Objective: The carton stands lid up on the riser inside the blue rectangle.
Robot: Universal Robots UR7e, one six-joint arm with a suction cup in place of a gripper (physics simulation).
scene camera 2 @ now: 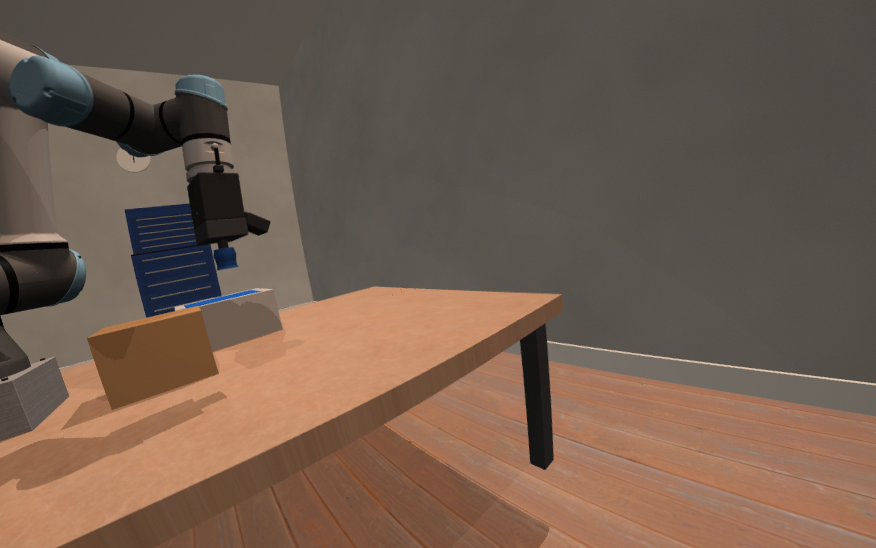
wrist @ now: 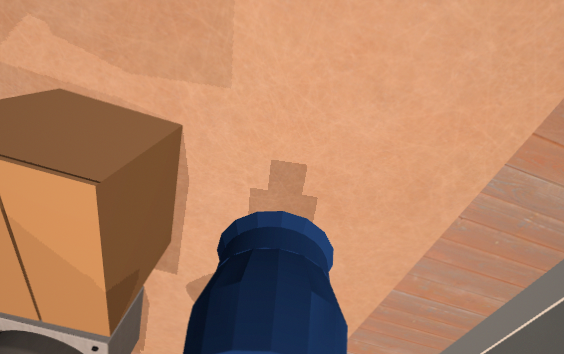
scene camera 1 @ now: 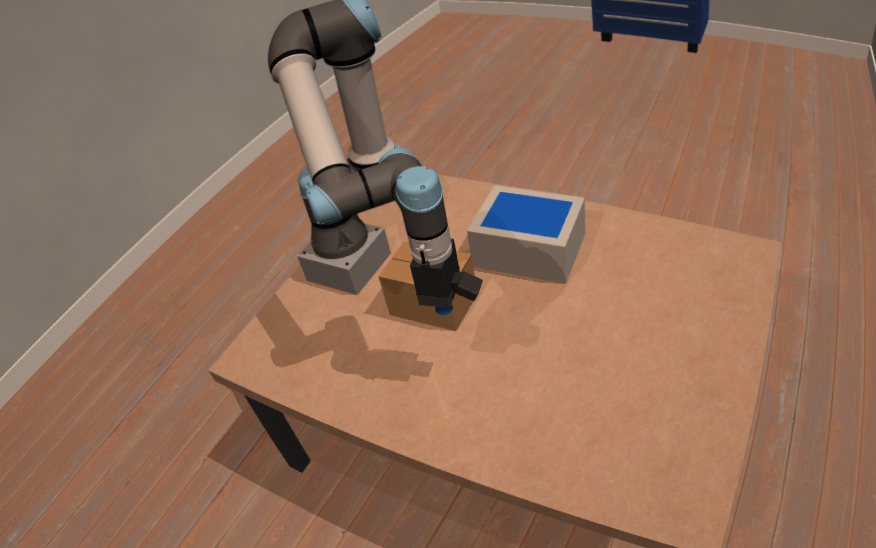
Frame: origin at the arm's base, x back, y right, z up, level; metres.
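Seen in the pictures: hand, its tool point: (scene camera 2: 227, 268) (wrist: 274, 258) (scene camera 1: 444, 308); arm's base, origin of its link: (scene camera 1: 340, 240).
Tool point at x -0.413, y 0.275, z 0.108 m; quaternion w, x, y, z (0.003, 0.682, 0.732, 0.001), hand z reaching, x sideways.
Offsets run from my tool point to a thing's middle. Level surfaces: height alone.
The brown carton @(dz -0.133, dx +0.126, dy -0.183 m) (scene camera 1: 403, 300) (scene camera 2: 155, 361) (wrist: 60, 240) stands upright on the table, its seamed lid facing up, near the robot's base. The light grey riser @(dz -0.138, dx -0.058, dy -0.424 m) (scene camera 1: 510, 257) (scene camera 2: 248, 321) stands beyond it, with the blue rectangle @(dz -0.078, dx -0.058, dy -0.424 m) (scene camera 1: 526, 214) (scene camera 2: 222, 298) on its top face. The riser does not show in the wrist view. My gripper, a blue suction cup (scene camera 1: 443, 309) (scene camera 2: 226, 259) (wrist: 276, 232), points down and hangs in the air above the level of the carton's top. In the wrist view it is to the right of the carton, apart from it. The cup bears nothing and is open.
The robot's grey base block (scene camera 1: 326, 274) (scene camera 2: 41, 400) (wrist: 129, 320) stands close to the carton on the table @(dz -0.198 m) (scene camera 1: 646, 387) (scene camera 2: 361, 361) (wrist: 400, 125). A blue drawer cabinet (scene camera 1: 646, 27) (scene camera 2: 174, 277) stands on the floor farther off. The arm's shadow falls on the table.
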